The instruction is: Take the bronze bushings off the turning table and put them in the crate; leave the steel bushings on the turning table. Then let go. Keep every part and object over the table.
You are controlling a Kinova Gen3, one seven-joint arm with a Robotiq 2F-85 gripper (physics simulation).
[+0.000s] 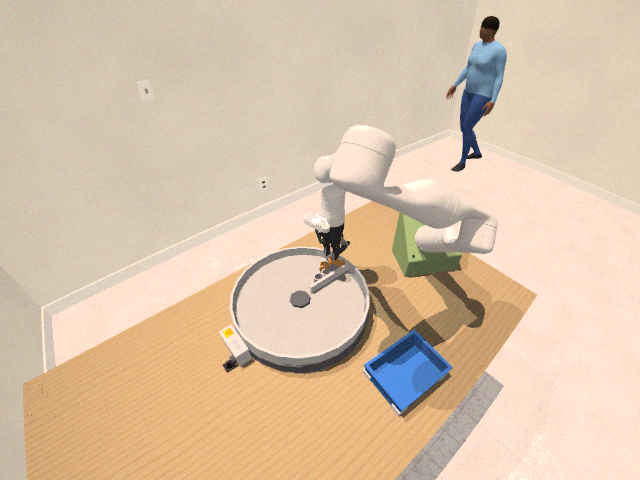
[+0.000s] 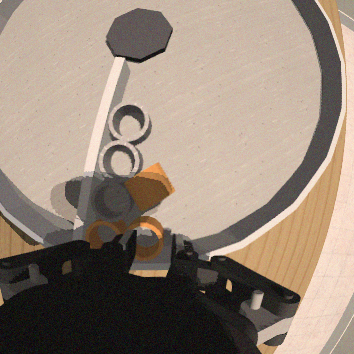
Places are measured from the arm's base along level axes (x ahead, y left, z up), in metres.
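Where they show: gripper, between the fingertips: [image 1: 331, 257] [image 2: 153, 243]; arm's base, origin of its link: [image 1: 427, 238].
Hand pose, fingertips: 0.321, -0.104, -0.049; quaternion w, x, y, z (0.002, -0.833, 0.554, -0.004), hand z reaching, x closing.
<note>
Each offset is from my fingertips to the top centre of the thing, as dx, dy, dz. "spot": to the spot under its first point.
The turning table @(+0.157, +0.105, -0.020) [image 1: 289, 330] [image 2: 240, 125] carries three upright steel bushings @(+0.073, +0.062, -0.003) [image 2: 112, 126] @(+0.042, +0.053, -0.003) [image 2: 102, 161] @(+0.012, +0.045, -0.003) [image 2: 97, 199] in a row beside its straight bar; the nearest is in shadow. One bronze bushing @(+0.036, +0.024, +0.003) [image 2: 151, 186] lies on its side right of them. Two bronze bushings @(-0.019, +0.036, -0.003) [image 2: 91, 234] @(-0.004, +0.008, -0.003) [image 2: 159, 236] stand upright near the rim, the left one partly hidden by a finger. My gripper [image 1: 331, 257] [image 2: 153, 243] is partly open, low over the bronze group, its fingers around the right upright bushing's place without visibly gripping it. The blue crate @(-0.023, +0.431, -0.031) [image 1: 400, 382] is empty.
The straight bar @(spot: +0.047, +0.079, -0.017) [image 1: 328, 280] [image 2: 102, 112] runs from the dark hub @(+0.157, +0.105, -0.020) [image 1: 299, 299] [image 2: 139, 35] toward the raised rim. A grey control box @(spot: +0.380, +0.186, -0.022) [image 1: 235, 345] sits at the turning table's left. The green robot base [image 1: 426, 263] stands behind right. A person [image 1: 484, 77] stands on the floor beyond.
</note>
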